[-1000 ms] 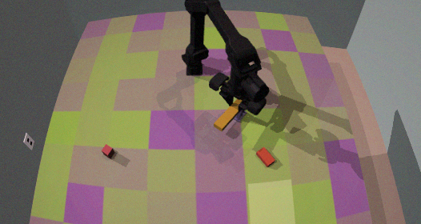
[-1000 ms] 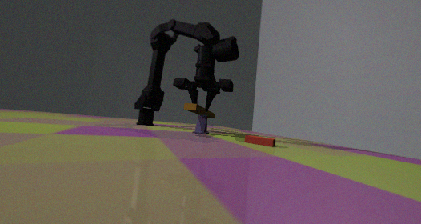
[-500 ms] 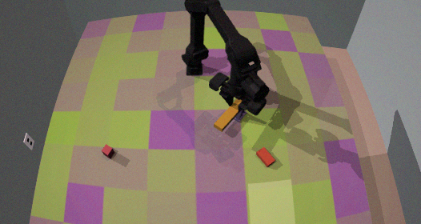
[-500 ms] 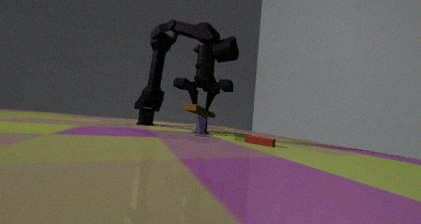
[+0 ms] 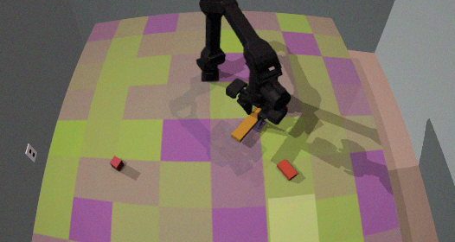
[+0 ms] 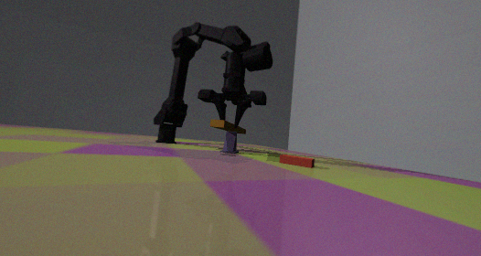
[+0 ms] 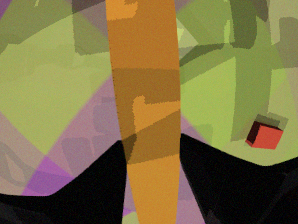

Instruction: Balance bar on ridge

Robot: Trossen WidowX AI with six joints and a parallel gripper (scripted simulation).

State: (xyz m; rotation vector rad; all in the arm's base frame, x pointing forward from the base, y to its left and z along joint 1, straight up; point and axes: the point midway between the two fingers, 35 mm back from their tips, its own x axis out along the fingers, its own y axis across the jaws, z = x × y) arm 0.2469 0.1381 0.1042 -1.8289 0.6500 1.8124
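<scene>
Right now the bar is 20 mm to the left of my gripper tip and 20 mm behind it. The rest, counted from my gripper tip: small red cube: 450 mm to the right, 140 mm ahead, 50 mm below; flat red block: 160 mm ahead, 100 mm to the left, 60 mm below.
</scene>
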